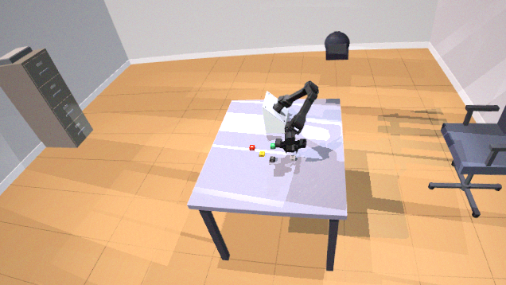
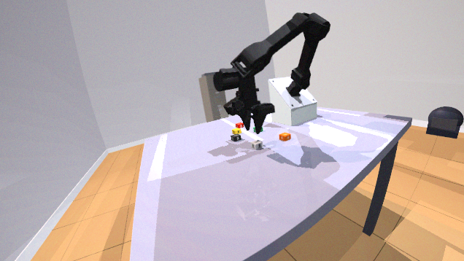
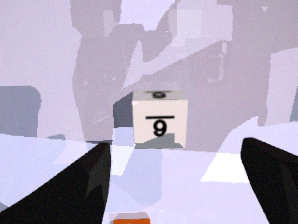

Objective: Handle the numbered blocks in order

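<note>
My gripper tip is 1 cm past the white block and 5 cm above it. Also, from my gripper tip: orange block: 13 cm behind, 2 cm to the left, 5 cm below; green block: 10 cm behind, 15 cm to the right, 5 cm below; black block: 2 cm ahead, 12 cm to the right, 5 cm below.
</note>
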